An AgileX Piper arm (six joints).
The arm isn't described. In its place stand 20 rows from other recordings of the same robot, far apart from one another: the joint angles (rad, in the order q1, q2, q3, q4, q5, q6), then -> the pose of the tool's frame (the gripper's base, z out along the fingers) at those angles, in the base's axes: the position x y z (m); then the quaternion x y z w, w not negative.
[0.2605 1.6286 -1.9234 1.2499 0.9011 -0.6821] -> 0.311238 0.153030 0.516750 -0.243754 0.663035 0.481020 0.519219
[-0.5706 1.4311 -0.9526 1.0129 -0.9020 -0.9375] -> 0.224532 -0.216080 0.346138 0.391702 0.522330 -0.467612 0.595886
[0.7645 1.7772 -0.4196 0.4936 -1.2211 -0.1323] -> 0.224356 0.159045 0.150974 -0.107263 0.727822 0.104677 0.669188
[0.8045 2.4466 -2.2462 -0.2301 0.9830 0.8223] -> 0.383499 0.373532 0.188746 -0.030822 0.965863 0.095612 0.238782
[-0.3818 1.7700 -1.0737 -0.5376 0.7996 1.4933] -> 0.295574 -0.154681 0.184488 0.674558 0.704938 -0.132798 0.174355
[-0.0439 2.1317 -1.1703 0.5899 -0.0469 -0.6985] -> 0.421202 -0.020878 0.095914 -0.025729 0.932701 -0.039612 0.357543
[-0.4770 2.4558 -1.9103 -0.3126 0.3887 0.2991] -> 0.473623 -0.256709 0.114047 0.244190 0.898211 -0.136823 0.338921
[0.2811 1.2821 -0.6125 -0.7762 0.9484 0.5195] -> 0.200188 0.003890 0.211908 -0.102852 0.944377 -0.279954 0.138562
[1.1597 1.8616 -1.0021 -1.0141 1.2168 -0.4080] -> 0.187932 0.249754 0.168933 0.787324 -0.422579 0.448575 0.018114
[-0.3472 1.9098 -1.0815 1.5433 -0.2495 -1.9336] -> 0.364379 -0.155740 0.164349 0.030582 0.907556 -0.251457 0.334928
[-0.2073 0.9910 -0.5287 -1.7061 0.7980 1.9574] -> 0.164126 -0.100489 0.293899 0.377411 0.663714 -0.305737 0.568832
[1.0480 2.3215 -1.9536 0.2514 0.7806 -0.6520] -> 0.242265 0.452298 0.177304 -0.679081 0.681701 0.154896 0.223921
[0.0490 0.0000 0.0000 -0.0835 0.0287 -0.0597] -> 0.056267 0.002541 0.210685 -0.064953 0.683005 -0.035061 0.726674
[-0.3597 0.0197 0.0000 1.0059 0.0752 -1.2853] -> 0.056220 -0.014973 0.208489 0.004802 0.697431 -0.204437 0.686857
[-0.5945 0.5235 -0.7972 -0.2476 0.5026 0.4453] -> 0.069513 -0.059965 0.395134 0.335285 0.671806 -0.163985 0.639820
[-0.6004 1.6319 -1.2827 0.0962 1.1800 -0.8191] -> 0.264860 -0.171561 0.268934 -0.093456 0.992502 -0.007343 0.078437
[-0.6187 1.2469 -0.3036 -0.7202 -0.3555 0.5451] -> 0.176319 -0.099887 0.179197 0.152822 0.863101 -0.080461 0.474582
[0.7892 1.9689 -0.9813 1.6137 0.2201 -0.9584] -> 0.249316 0.279397 0.116469 -0.098705 0.932568 0.296839 0.180168
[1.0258 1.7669 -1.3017 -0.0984 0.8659 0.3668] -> 0.194219 0.307231 0.234486 -0.342854 0.924262 0.071907 0.151725
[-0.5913 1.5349 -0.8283 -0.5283 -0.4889 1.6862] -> 0.287833 -0.167314 0.262349 0.552540 0.534631 0.280275 0.574731
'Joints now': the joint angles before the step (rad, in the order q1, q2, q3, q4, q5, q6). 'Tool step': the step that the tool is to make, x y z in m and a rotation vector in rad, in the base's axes. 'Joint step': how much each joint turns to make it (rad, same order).
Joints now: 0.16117, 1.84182, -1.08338, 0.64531, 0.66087, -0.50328
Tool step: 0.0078, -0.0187, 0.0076, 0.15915, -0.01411, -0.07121
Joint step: -0.09071, 0.00004, -0.00198, 0.23506, 0.05570, -0.16086
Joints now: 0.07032, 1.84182, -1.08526, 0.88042, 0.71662, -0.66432
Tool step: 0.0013, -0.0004, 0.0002, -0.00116, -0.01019, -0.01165
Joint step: 0.00001, 0.00007, 0.00002, 0.00731, -0.01442, -0.00204
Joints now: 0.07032, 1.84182, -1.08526, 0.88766, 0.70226, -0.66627
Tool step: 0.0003, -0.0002, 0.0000, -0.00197, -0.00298, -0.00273
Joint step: 0.00007, -0.00015, 0.00018, 0.00002, -0.00456, 0.00002
